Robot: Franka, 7 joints.
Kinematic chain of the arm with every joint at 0, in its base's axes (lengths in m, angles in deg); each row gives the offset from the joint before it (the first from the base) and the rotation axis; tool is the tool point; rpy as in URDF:
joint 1: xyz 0 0 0.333 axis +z
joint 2: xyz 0 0 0 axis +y
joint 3: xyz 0 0 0.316 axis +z
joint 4: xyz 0.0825 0 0 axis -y
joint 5: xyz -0.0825 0 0.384 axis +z
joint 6: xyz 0 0 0 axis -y
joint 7: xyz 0.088 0 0 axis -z
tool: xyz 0 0 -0.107 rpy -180 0 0
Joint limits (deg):
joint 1: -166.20..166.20
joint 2: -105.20..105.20
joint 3: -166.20..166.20
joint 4: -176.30..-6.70
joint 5: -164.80..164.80
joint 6: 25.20..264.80
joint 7: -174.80..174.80
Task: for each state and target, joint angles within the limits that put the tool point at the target. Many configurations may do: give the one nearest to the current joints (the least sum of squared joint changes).
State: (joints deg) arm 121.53 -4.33 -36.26 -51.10 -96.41 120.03 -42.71
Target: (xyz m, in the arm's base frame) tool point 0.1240 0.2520 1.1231
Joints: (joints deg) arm 122.45 -10.62 -32.54 -43.54 -97.05 120.76 -42.71
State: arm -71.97 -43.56 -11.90 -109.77 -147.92 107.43 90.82
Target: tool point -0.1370 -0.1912 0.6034
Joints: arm -90.02 -79.47 -15.00 -168.21 -139.15 103.67 90.82
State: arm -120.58 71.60 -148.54 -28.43 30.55 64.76 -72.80
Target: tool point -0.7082 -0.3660 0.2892
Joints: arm -137.82 102.67 -137.68 -17.91 37.29 88.65 -72.80
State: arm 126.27 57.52 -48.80 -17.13 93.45 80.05 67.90
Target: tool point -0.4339 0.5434 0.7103
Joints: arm 127.91 50.27 -48.37 -13.20 94.36 79.43 67.90
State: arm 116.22 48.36 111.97 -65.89 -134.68 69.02 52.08
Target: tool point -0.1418 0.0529 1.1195
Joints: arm 109.72 6.52 117.08 -26.46 -152.57 71.79 52.08
